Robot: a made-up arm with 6 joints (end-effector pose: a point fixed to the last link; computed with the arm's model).
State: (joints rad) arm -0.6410 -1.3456 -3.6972 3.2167 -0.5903 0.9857
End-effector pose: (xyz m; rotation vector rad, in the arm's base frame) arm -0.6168 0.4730 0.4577 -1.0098 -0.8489 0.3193
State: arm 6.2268 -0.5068 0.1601 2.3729 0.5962 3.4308
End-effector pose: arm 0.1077 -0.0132 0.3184 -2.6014 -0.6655 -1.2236
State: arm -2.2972 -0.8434 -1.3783 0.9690 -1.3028 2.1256
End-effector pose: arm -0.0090 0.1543 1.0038 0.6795 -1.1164 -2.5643
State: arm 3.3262 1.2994 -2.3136 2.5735 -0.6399 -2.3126
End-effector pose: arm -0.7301 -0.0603 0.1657 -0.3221 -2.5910 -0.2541
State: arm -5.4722 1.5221 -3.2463 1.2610 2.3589 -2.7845
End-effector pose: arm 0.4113 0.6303 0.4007 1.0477 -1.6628 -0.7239
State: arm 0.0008 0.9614 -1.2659 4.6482 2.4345 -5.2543
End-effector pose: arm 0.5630 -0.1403 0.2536 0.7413 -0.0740 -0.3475
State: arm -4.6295 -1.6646 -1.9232 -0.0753 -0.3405 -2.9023
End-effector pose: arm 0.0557 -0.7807 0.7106 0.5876 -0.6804 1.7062
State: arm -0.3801 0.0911 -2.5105 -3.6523 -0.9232 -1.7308
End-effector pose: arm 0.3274 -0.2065 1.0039 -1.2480 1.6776 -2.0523
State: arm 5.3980 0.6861 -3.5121 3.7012 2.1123 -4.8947
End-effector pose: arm 0.0947 -0.2354 1.0541 -1.3539 -1.3009 0.5726
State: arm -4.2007 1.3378 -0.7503 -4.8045 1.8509 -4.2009
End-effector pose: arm -0.2354 0.1483 0.0087 0.5460 -1.1665 -0.0157
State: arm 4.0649 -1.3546 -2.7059 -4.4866 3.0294 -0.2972
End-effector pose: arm 0.4686 0.4562 0.6032 2.2914 -0.0810 -0.5028
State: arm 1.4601 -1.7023 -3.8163 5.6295 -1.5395 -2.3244
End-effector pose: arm -0.1227 -0.4664 0.0769 1.1739 -2.3152 -1.3111
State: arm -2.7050 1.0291 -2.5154 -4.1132 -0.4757 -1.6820
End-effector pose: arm -0.7744 -0.2421 0.4855 -0.3583 -1.8862 0.2856
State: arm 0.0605 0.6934 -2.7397 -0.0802 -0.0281 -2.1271
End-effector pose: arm 0.6539 0.0470 1.0008 0.4673 1.0057 0.8967
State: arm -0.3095 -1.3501 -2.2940 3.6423 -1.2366 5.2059
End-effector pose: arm -0.4531 0.2134 0.8226 -0.6564 0.5399 -0.9769
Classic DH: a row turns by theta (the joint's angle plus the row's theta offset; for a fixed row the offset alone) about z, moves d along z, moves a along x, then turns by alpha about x. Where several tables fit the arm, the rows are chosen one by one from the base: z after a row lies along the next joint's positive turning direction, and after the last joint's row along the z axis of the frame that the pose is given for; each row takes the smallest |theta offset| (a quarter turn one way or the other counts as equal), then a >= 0, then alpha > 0; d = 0 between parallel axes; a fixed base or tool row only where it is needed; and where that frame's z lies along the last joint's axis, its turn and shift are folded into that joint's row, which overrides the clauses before.
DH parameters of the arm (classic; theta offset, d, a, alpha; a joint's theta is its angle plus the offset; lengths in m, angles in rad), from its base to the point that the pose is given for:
joint 1: 0 0.369 0 -1.5708
joint 2: -1.3843 0 0.4152 0
joint 3: 1.3843 0 0.081 -1.5708
joint 4: 0 0.356 0 1.5708
joint 5: 0 0 0.089 -1.5708
joint 6: 0 0.113 0 0

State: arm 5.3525 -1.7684 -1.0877 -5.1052 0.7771 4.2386
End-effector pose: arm -0.1953 0.2867 0.8643 0.6450 0.7606 1.3446
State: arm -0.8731 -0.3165 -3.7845 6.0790 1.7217 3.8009
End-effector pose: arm -0.2633 0.2746 1.0598 0.6753 0.4072 -0.2504
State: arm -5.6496 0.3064 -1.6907 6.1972 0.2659 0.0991
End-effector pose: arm 0.5627 0.4194 0.7788 -2.3112 -0.7192 -1.4458
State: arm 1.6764 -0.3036 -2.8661 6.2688 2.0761 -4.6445
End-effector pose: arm 0.0018 0.0020 1.1621 -2.0493 -0.0237 0.0995
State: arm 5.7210 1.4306 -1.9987 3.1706 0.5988 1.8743
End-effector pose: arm 0.6292 -0.3961 -0.0330 1.9606 0.6829 0.8354
